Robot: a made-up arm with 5 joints.
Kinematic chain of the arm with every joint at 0, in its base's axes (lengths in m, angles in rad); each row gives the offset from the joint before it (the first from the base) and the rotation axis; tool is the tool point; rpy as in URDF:
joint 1: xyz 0.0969 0 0.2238 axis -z
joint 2: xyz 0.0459 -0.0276 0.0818 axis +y
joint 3: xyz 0.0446 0 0.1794 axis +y
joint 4: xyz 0.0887 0 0.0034 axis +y
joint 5: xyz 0.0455 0.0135 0 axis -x
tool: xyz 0 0 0 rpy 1.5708 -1.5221 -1.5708
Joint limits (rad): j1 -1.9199..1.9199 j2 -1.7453..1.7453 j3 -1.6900..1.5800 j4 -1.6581..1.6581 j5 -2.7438..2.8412
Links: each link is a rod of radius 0.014 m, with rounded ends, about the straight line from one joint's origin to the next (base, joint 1, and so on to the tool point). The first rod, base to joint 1, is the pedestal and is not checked.
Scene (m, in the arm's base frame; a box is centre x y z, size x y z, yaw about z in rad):
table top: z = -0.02
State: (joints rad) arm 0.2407 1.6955 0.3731 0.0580 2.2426
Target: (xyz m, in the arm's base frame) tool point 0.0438 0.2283 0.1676
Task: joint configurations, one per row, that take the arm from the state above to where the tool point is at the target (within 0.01 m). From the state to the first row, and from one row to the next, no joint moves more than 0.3 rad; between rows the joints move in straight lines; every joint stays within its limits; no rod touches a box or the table.
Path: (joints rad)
1: -0.0218 1.6520 0.3541 0.0518 2.2426
2: -0.2844 1.6086 0.3352 0.0455 2.2426
3: -0.5469 1.5651 0.3162 0.0393 2.2426
4: -0.8094 1.5216 0.2973 0.0330 2.2426
5: -1.0719 1.4781 0.2783 0.0268 2.2426
6: -1.3345 1.4347 0.2594 0.0205 2.2426
7: -1.5970 1.3912 0.2404 0.0143 2.2426
8: -1.8595 1.3477 0.2215 0.0080 2.2426

